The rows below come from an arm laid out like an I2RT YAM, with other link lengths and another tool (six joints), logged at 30 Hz.
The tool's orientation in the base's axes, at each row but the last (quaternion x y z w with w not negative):
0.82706 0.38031 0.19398 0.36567
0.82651 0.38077 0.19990 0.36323
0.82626 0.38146 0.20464 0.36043
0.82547 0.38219 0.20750 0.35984
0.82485 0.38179 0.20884 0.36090
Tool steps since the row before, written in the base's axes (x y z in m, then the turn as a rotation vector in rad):
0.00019 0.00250 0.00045 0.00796 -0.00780 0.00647
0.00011 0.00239 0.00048 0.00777 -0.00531 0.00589
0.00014 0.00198 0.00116 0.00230 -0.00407 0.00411
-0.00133 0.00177 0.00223 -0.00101 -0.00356 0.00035
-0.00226 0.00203 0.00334 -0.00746 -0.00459 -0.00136
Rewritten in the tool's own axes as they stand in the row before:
0.00207 -0.00068 -0.00133 -0.00068 0.01220 0.00408
0.00195 -0.00065 -0.00132 0.00110 0.01056 0.00323
0.00170 0.00005 -0.00155 -0.00147 0.00603 0.00050
0.00070 0.00024 -0.00305 -0.00338 0.00138 0.00070
0.00041 0.00053 -0.00446 -0.00831 -0.00254 -0.00174

